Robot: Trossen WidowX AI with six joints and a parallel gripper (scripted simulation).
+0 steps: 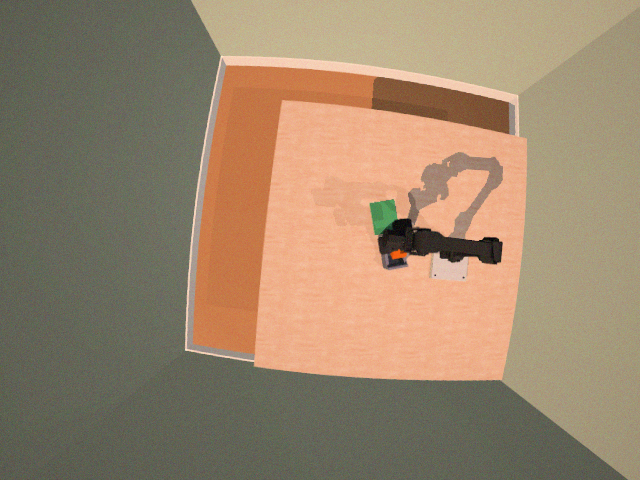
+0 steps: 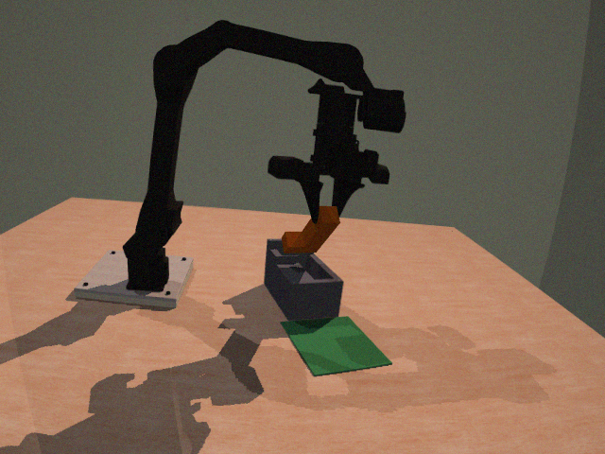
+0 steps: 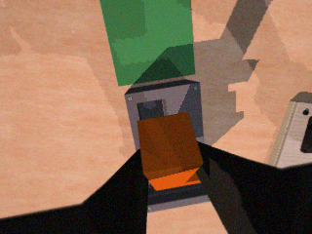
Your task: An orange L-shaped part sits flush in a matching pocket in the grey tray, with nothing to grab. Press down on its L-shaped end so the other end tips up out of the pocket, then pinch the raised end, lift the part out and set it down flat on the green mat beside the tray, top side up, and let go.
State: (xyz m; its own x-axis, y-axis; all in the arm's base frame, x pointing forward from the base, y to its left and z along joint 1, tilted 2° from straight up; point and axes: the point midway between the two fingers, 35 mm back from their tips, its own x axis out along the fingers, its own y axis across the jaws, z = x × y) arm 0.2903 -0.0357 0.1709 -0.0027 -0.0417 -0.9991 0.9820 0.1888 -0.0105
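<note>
My gripper tip is now 170 mm above the green mat, 110 mm to the left of it and 10 mm short of it. From my gripper tip the other things lie so: orange L-shaped part (30 mm to the left, 30 mm below, 20 mm behind).
</note>
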